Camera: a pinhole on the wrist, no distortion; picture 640 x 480 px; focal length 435.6 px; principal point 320.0 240.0 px. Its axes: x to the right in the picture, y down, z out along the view. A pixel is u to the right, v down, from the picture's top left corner.
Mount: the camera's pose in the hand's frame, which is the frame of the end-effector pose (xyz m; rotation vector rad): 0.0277 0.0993 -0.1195 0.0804 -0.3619 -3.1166
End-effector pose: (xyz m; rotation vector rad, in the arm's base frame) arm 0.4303 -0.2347 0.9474 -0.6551 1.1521 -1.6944
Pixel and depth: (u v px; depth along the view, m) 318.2 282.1 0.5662
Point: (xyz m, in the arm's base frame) 0.8647 -0.4306 0.9707
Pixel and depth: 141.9 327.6 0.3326
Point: 0.6016 -0.4697 0.9281
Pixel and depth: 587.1 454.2 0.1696
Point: 0.5360 -0.1866 0.9275
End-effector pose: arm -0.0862 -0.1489 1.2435 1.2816 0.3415 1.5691
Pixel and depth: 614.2 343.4 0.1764
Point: -0.1011 -0.2940 1.2820
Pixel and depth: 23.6 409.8 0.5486
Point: 0.3494 -0.0260 1.6507
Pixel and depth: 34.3 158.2 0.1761
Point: -0.1205 -0.1295 1.4644
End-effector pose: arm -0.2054 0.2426 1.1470 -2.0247 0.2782 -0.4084
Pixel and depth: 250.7 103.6 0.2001
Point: -0.1399 0.1790 0.9456
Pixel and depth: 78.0 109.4 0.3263
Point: 0.0385 0.1957 0.8594
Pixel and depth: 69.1 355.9 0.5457
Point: 0.2637 0.4602 0.9240
